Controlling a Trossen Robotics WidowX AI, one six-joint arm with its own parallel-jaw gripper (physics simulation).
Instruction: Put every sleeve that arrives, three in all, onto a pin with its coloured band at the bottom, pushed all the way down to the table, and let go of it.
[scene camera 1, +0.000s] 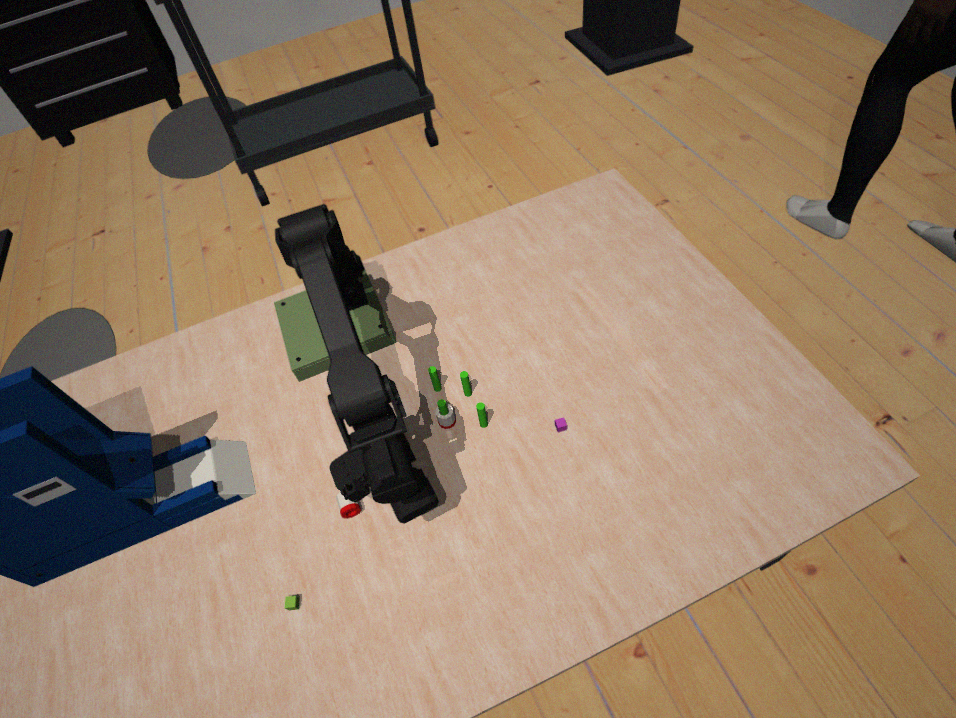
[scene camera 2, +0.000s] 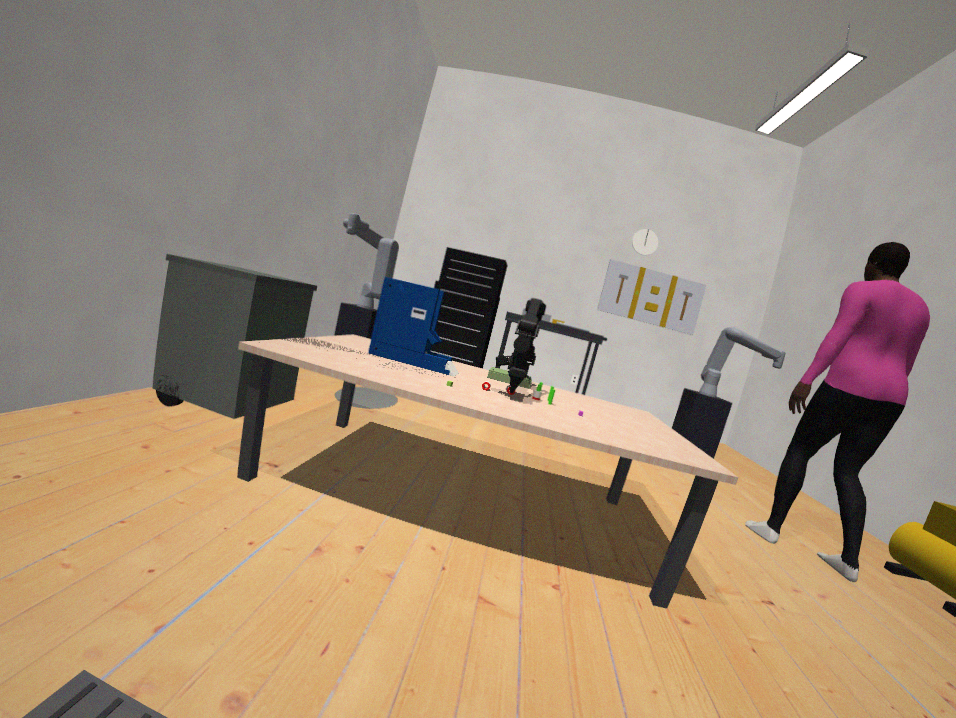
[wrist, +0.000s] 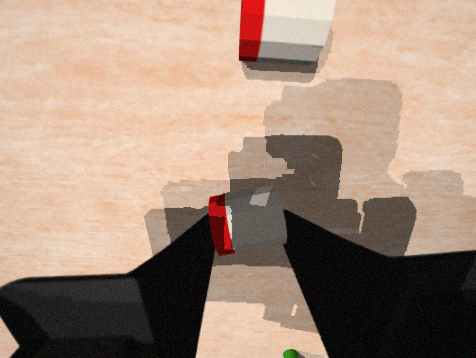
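Note:
My gripper (scene camera 1: 417, 510) (wrist: 246, 218) is shut on a grey-white sleeve (wrist: 260, 220). The sleeve lies crosswise between the fingertips above the table, red band at the left finger; in scene camera 1 the arm hides it. A second sleeve (scene camera 1: 350, 509) (scene camera 2: 486, 386) (wrist: 295, 32) lies on its side on the table, its red end facing the front in scene camera 1. A third sleeve (scene camera 1: 445, 418) (scene camera 2: 536, 395) stands around the front left green pin (scene camera 1: 442, 404), red band at the bottom. Three bare green pins (scene camera 1: 435, 378) (scene camera 1: 466, 384) (scene camera 1: 482, 415) stand beside it. A green pin tip (wrist: 290, 354) shows in the wrist view.
A blue dispenser (scene camera 1: 69, 494) (scene camera 2: 405, 320) with a pale chute (scene camera 1: 234, 468) stands on the left of the table (scene camera 1: 656, 324). A lime cube (scene camera 1: 291, 602) and a magenta cube (scene camera 1: 561, 424) lie on the table. The arm's green base (scene camera 1: 302, 336) is behind the pins.

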